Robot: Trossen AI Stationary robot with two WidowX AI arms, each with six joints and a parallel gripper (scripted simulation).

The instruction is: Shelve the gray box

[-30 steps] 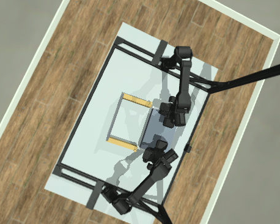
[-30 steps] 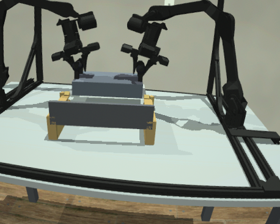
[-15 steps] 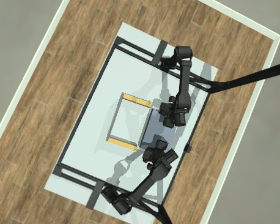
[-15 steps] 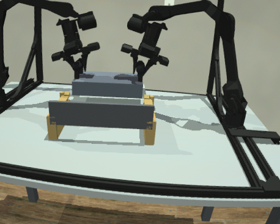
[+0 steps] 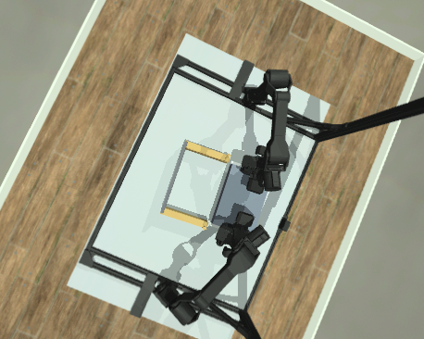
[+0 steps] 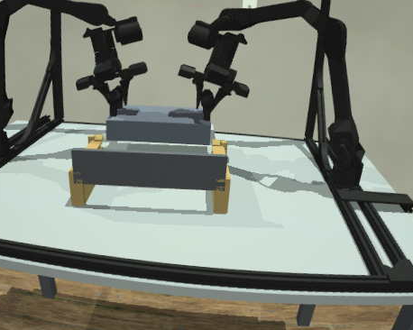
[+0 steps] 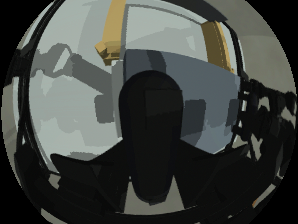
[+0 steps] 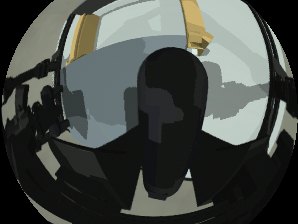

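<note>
My left gripper is now 10 mm short of the gray box, 120 mm to the left of it and 50 mm above it. The rest, counted from my left hand: gray back plate: 310 mm ahead, 90 mm to the right, 80 mm below.
The gray box lies 12 cm to the left of my right hand, 5 cm below it and 1 cm behind it. From my right hand the other things lie so: gray back plate: 29 cm ahead, 15 cm to the left, 8 cm below.
</note>
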